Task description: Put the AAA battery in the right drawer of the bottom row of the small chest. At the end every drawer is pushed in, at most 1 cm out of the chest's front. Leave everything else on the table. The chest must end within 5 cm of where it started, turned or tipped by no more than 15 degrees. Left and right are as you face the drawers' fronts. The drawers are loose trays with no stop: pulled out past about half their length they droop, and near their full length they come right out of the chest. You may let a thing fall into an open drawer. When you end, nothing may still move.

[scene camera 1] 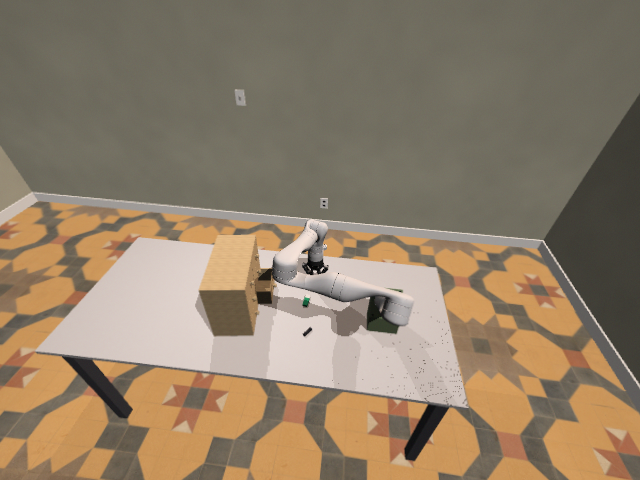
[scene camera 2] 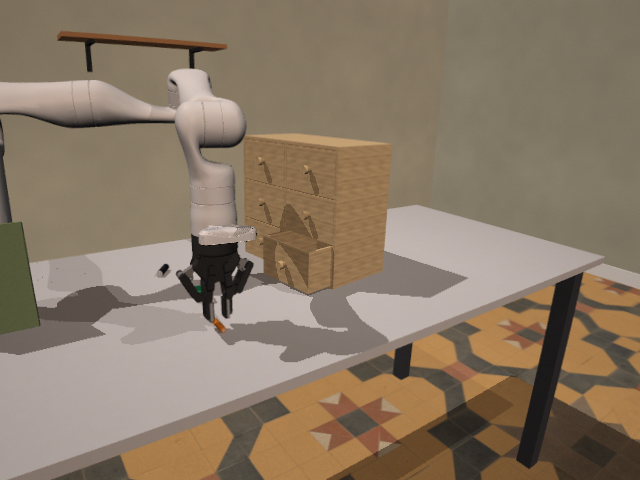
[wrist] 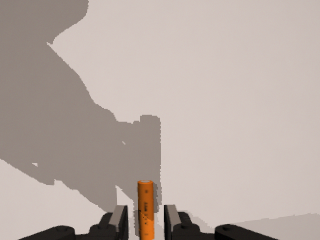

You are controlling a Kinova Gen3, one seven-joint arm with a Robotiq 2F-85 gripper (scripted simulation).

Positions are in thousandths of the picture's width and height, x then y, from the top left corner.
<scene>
chest: scene camera 1 348,605; scene camera 2 566,374; not seen in the wrist view (out of frame)
</scene>
